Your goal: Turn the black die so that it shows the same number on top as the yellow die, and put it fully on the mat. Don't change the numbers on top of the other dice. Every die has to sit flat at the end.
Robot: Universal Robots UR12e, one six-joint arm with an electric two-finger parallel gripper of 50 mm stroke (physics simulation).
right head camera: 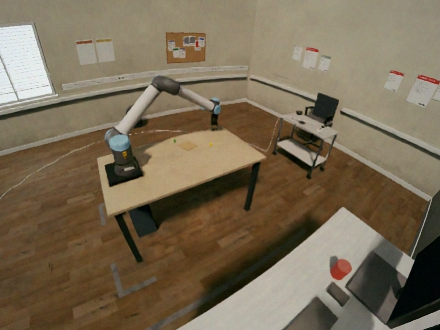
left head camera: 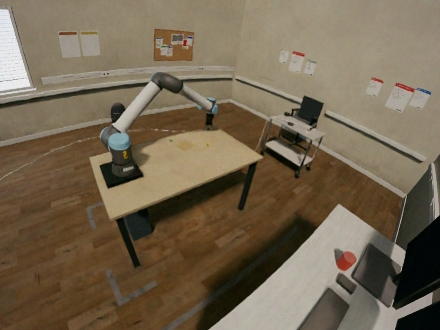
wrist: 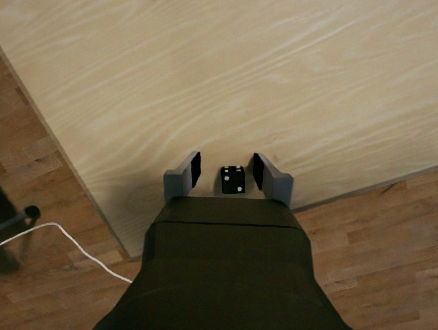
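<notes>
The black die sits on the table between the open fingers in the wrist view, near a table corner, touching neither finger. Its larger face, which looks like the top, shows two pips; a narrow side face shows pips too. My gripper is open and empty, low over the table's far end. The yellow die sits on the table to the right of the tan mat; its number is too small to read. The black die cannot be made out in the head views.
A green die sits to the left of the mat, its number unreadable. The wooden table ends close to the black die. A cart stands beyond the table's right side.
</notes>
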